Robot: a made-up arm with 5 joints. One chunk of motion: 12 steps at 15 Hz.
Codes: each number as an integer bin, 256 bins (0 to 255) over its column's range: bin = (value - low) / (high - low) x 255, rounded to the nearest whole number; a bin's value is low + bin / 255 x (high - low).
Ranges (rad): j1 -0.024..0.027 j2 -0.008..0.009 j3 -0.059..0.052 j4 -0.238..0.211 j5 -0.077..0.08
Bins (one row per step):
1: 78 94 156 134 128
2: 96 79 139 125 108
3: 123 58 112 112 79
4: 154 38 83 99 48
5: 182 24 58 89 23
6: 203 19 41 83 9
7: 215 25 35 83 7
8: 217 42 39 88 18
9: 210 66 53 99 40
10: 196 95 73 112 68
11: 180 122 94 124 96
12: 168 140 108 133 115
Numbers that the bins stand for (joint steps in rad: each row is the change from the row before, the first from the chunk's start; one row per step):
1: -0.00840 -0.00173 0.00891 -0.00205 0.00181
2: -0.00480 -0.00273 0.00151 -0.01790 -0.01051
3: 0.00060 -0.00413 -0.01025 -0.04079 -0.02836
4: 0.00680 -0.00547 -0.02287 -0.06368 -0.04745
5: 0.01240 -0.00640 -0.03375 -0.08129 -0.06284
6: 0.01660 -0.00673 -0.04115 -0.09185 -0.07146
7: 0.01900 -0.00633 -0.04376 -0.09185 -0.07269
8: 0.01940 -0.00520 -0.04202 -0.08305 -0.06592
9: 0.01800 -0.00360 -0.03593 -0.06368 -0.05237
10: 0.01520 -0.00167 -0.02722 -0.04079 -0.03513
11: 0.01200 0.00013 -0.01808 -0.01966 -0.01789
12: 0.00960 0.00133 -0.01199 -0.00382 -0.00620

